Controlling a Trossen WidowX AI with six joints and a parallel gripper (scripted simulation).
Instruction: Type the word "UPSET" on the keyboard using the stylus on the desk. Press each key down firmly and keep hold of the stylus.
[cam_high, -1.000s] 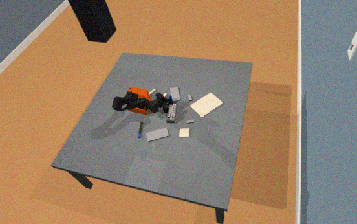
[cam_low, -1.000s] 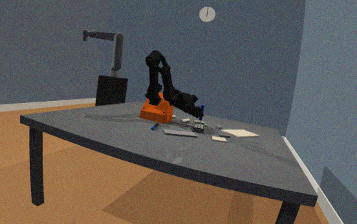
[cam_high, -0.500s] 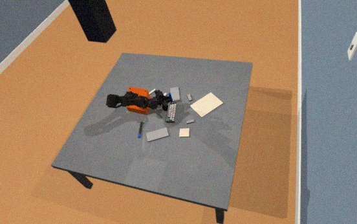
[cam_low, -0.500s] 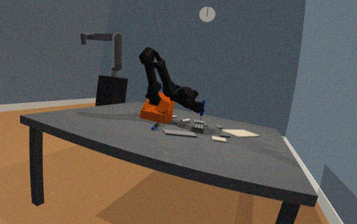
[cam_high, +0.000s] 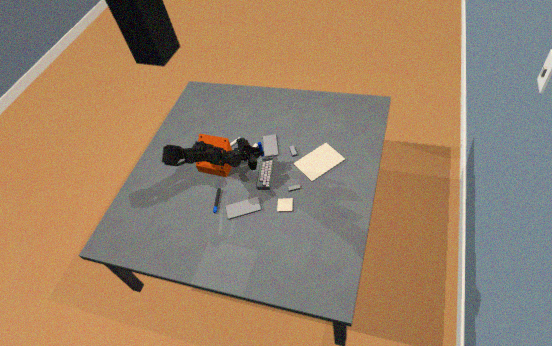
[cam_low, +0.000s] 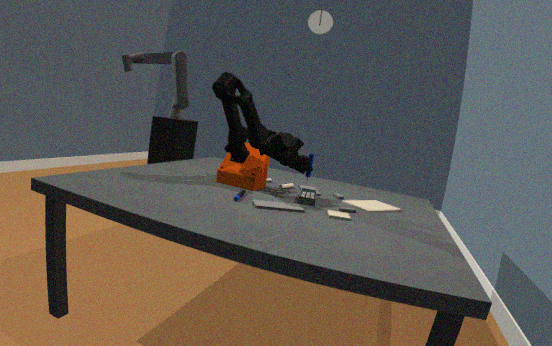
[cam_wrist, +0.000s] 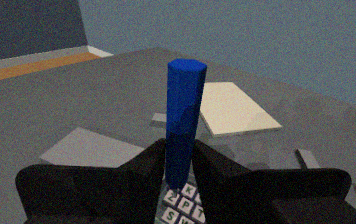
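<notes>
Right now my gripper tip is 3 cm past the grey slab, 13 cm to the right of it and 11 cm above it. Round my gripper tip: cream square: 18 cm ahead, 22 cm to the right, 10 cm below; then blue stylus: 1 cm behind, 1 cm to the right, 2 cm below; then cream sheet: 26 cm ahead, 8 cm to the left, 11 cm below.
</notes>
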